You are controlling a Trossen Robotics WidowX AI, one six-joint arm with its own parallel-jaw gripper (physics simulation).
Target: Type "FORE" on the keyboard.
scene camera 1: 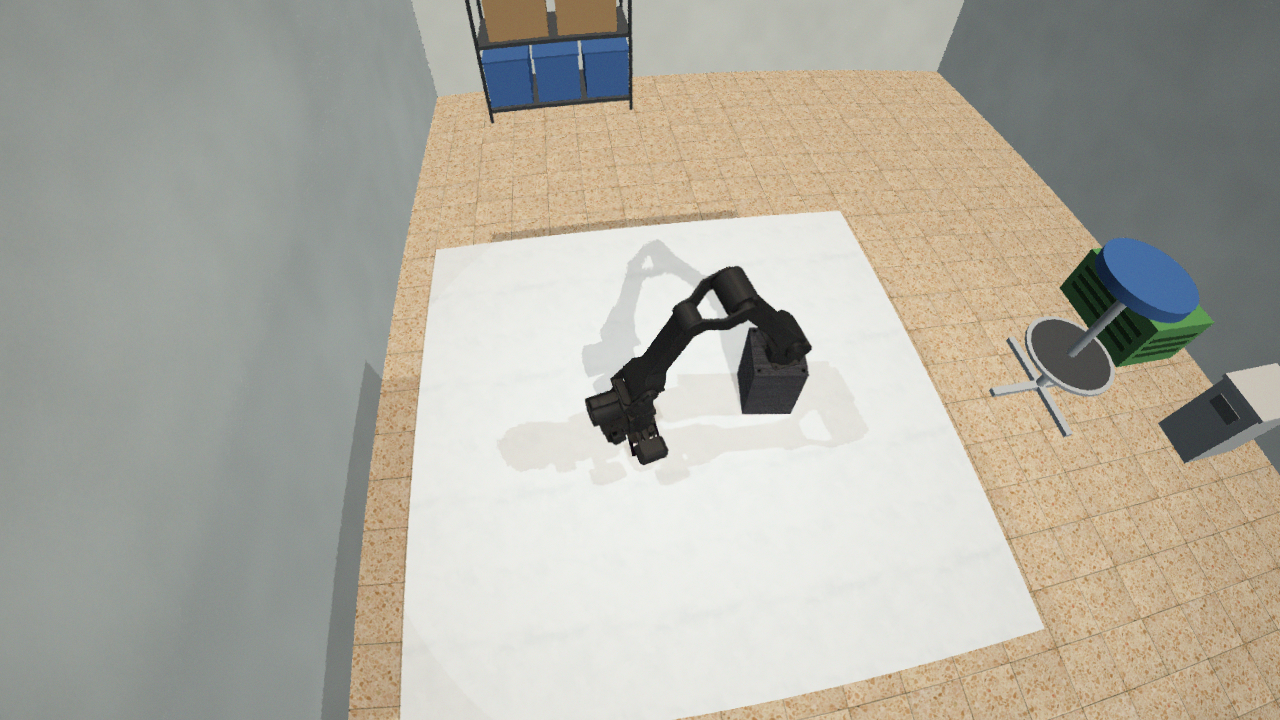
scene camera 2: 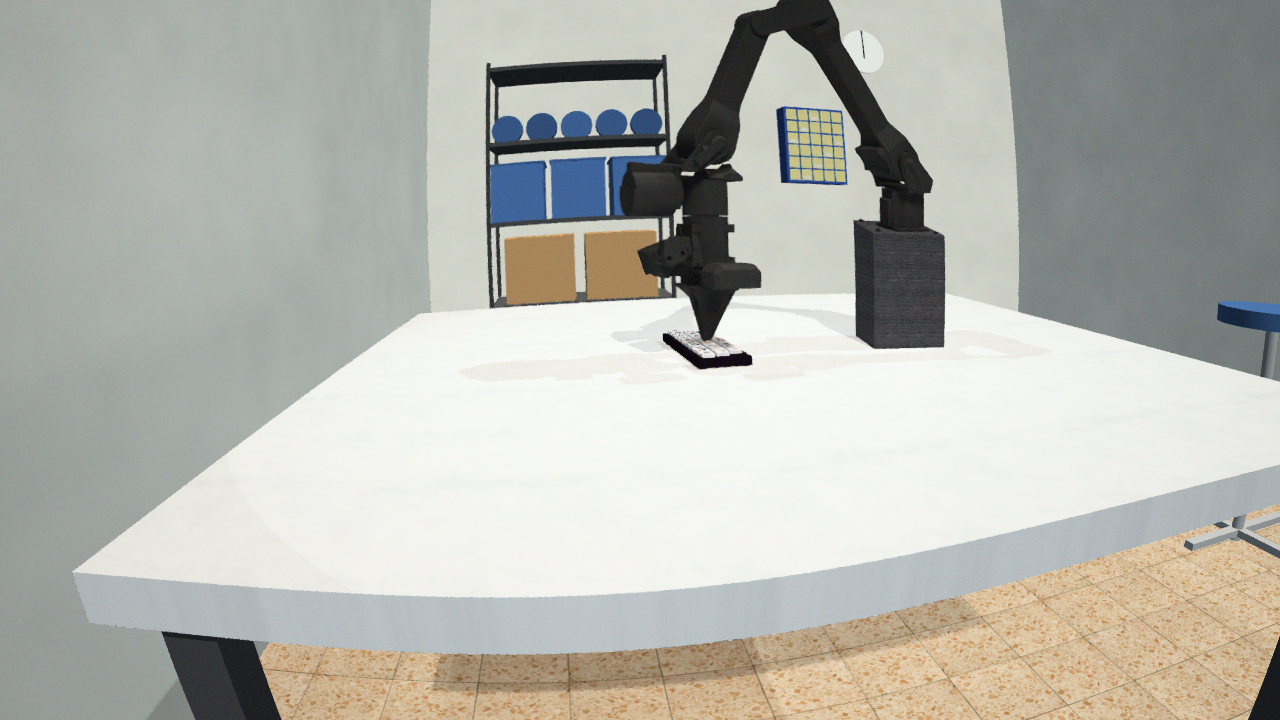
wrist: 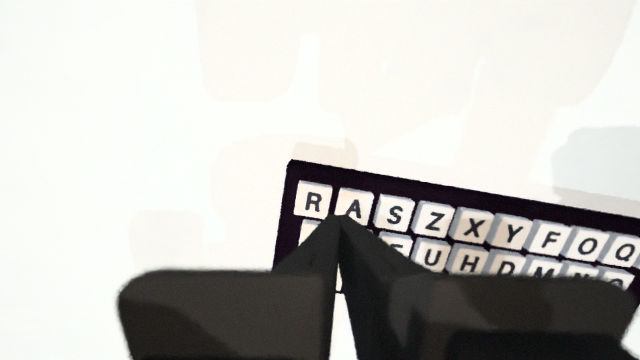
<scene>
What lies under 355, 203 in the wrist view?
A key.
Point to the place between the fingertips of my gripper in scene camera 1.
At 637, 438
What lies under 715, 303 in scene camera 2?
My gripper.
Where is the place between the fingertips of my gripper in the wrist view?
336, 224
</scene>
